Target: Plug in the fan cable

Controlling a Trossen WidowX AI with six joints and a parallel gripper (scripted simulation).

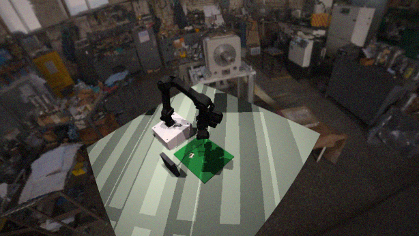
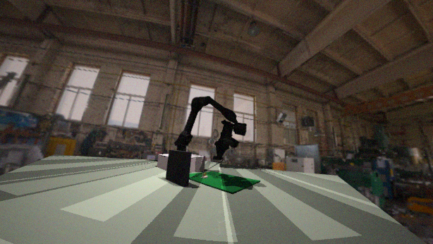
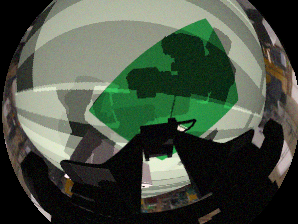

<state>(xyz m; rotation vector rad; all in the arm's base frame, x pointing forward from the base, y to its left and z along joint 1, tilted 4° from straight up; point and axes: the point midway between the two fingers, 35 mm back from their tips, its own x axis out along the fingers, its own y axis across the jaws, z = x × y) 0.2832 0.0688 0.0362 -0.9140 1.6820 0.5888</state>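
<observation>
Right now my gripper tip is 10 mm to the left of the dark plug and 10 mm past it. Round my gripper tip: green board 100 mm below, 60 mm ahead, 50 mm to the right; then black fan 240 mm to the right, 30 mm below, 10 mm ahead.
</observation>
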